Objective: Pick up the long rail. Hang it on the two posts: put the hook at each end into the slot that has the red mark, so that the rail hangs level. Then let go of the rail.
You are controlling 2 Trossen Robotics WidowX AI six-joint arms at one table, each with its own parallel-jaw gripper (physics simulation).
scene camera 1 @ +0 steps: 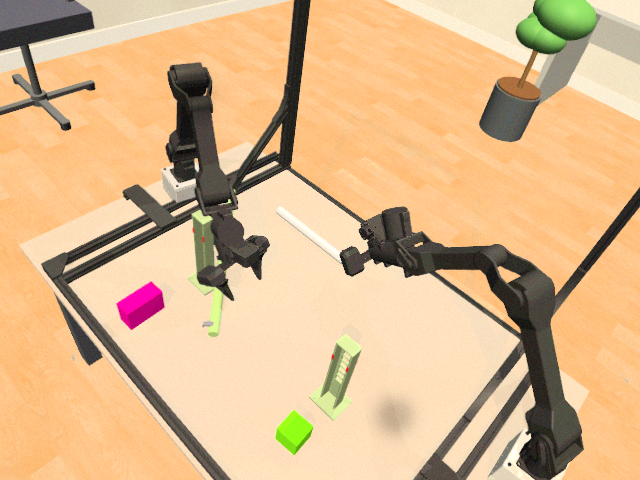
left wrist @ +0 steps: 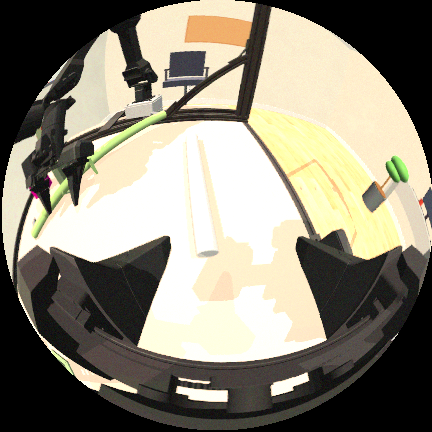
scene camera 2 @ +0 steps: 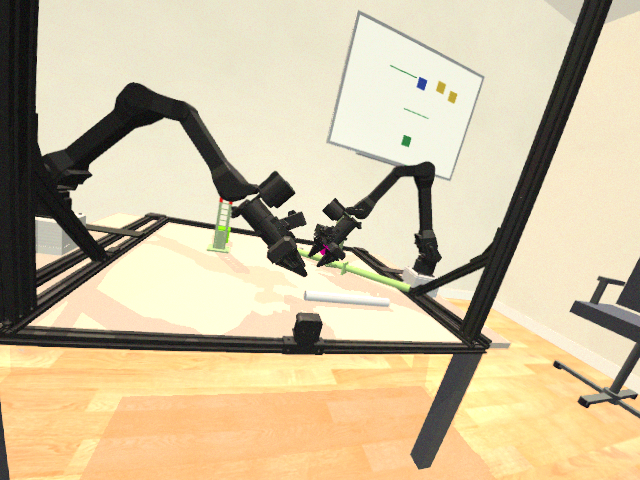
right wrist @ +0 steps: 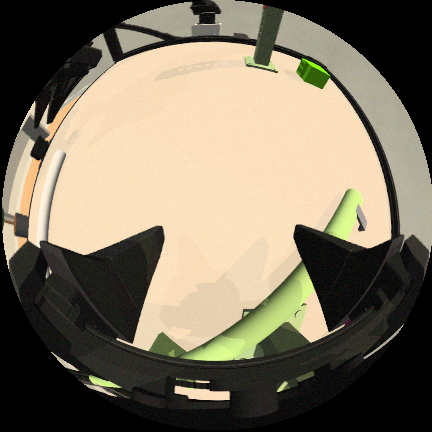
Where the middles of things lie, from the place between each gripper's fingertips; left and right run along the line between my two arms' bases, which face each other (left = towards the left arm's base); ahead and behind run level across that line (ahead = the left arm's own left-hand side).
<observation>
My left gripper is now 10 mm short of the white rod (scene camera 2: 308, 295), 140 mm to the left of it and 70 mm above it. The rest, counted from my left hand: magenta block (scene camera 1: 147, 301) 490 mm ahead, 220 mm to the right, 50 mm below; light-green rail (scene camera 2: 344, 267) 250 mm ahead, 230 mm to the right, 60 mm below; green cube (scene camera 1: 294, 431) 430 mm ahead, 220 mm to the left, 60 mm below.
My right hand is 12 cm to the left of the light-green rail and 3 cm past it. From my right hand the other things lie so: magenta block 21 cm ahead, 11 cm to the right, 1 cm above; then green cube 33 cm to the left, 16 cm ahead, 1 cm above; then white rod 26 cm behind, 4 cm to the right, 1 cm below.
</observation>
